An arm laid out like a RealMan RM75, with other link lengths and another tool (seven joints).
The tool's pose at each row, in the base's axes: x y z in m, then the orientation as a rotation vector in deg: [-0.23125, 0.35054, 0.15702, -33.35, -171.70, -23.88]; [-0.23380, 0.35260, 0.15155, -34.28, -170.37, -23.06]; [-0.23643, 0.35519, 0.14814, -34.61, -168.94, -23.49]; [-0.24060, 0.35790, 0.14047, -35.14, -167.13, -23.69]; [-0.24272, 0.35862, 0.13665, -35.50, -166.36, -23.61]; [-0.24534, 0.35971, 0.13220, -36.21, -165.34, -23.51]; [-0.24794, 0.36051, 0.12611, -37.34, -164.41, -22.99]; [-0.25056, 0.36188, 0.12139, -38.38, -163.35, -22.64]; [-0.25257, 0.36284, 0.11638, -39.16, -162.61, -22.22]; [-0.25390, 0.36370, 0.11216, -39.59, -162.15, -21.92]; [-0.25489, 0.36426, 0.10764, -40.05, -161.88, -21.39]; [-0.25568, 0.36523, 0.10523, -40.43, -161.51, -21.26]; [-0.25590, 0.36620, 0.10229, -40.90, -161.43, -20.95]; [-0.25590, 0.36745, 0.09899, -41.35, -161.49, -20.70]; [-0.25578, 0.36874, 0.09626, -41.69, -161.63, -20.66]
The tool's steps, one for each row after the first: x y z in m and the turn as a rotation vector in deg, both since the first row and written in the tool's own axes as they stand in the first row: [0.00250, -0.00049, 0.00584, 0.61, 1.01, 0.93]; [0.00549, -0.00003, 0.00985, 0.44, 2.27, 1.49]; [0.00949, -0.00111, 0.01801, 0.44, 3.83, 2.28]; [0.01129, -0.00222, 0.02189, 0.54, 4.45, 2.70]; [0.01362, -0.00335, 0.02649, 0.65, 5.21, 3.42]; [0.01565, -0.00514, 0.03259, 1.02, 5.75, 4.39]; [0.01805, -0.00609, 0.03752, 1.28, 6.43, 5.34]; [0.01971, -0.00725, 0.04262, 1.59, 6.88, 6.05]; [0.02079, -0.00804, 0.04692, 1.80, 7.17, 6.46]; [0.02141, -0.00905, 0.05143, 2.16, 7.28, 6.85]; [0.02222, -0.00909, 0.05402, 2.26, 7.50, 7.19]; [0.02245, -0.00904, 0.05712, 2.45, 7.42, 7.52]; [0.02254, -0.00876, 0.06063, 2.58, 7.22, 7.79]; [0.02259, -0.00825, 0.06361, 2.57, 6.98, 7.97]
